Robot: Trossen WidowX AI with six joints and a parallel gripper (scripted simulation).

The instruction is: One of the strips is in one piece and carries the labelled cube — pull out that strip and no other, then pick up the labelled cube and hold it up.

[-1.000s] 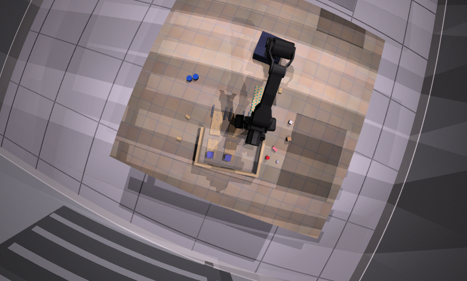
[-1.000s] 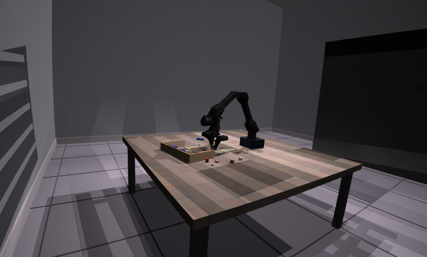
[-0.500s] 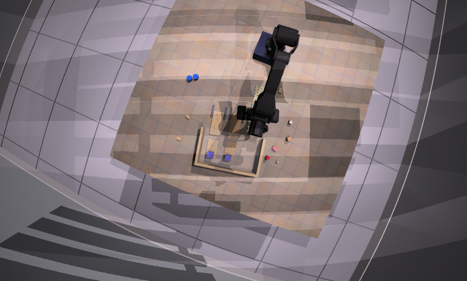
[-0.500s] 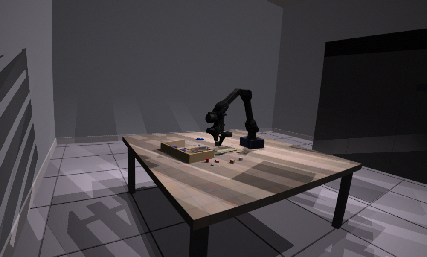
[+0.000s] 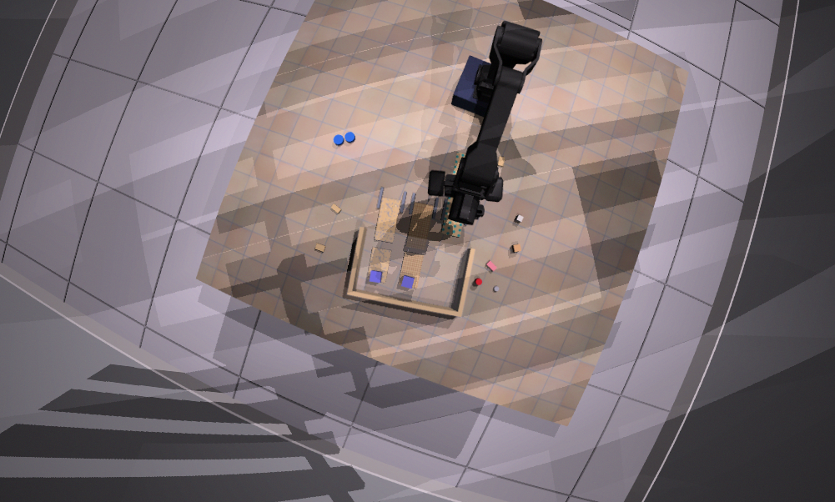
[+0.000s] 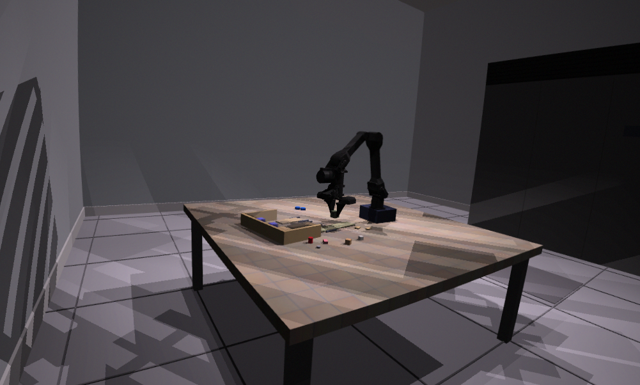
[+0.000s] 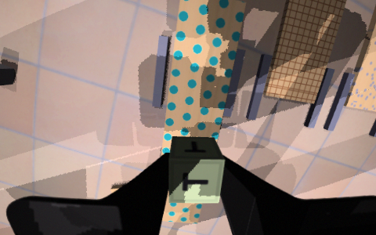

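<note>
My gripper tip is now 50 mm above the strip. Round my gripper tip: tan cube: 100 mm ahead, 210 mm to the left, 50 mm below; then pink block: 170 mm ahead, 150 mm to the left, 50 mm below; then white cube: 20 mm ahead, 190 mm to the left, 50 mm below.
</note>
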